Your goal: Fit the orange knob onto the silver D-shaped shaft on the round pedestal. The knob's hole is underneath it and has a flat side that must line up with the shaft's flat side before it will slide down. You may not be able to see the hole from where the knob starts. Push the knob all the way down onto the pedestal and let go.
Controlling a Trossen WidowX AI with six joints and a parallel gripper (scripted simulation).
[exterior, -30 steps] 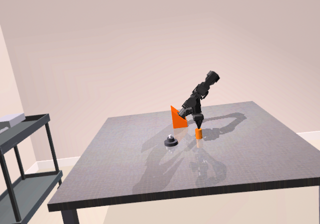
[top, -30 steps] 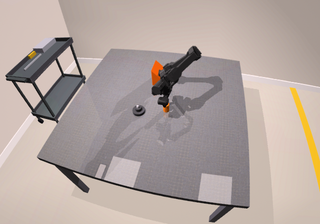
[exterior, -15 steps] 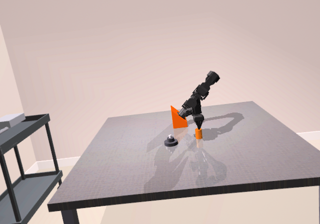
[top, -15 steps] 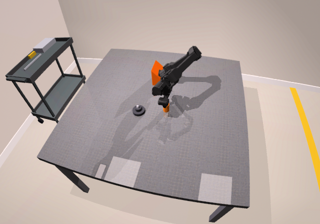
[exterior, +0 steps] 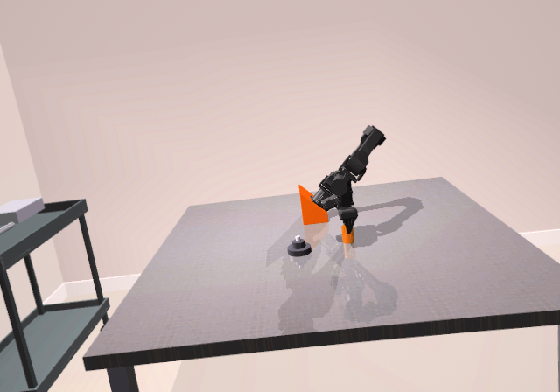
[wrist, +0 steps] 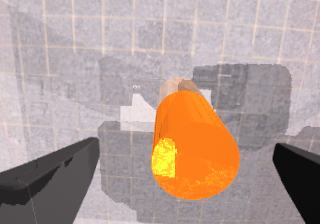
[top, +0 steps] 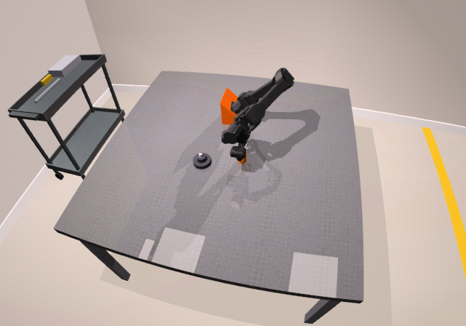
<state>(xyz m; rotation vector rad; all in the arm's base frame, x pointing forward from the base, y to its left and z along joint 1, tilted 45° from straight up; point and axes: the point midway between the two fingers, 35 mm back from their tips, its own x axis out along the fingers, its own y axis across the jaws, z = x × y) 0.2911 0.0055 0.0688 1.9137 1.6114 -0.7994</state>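
Right now the orange knob is 1 cm below my gripper tip. The rest, counted from my gripper tip: round pedestal 18 cm to the right, 2 cm below, 2 cm ahead.
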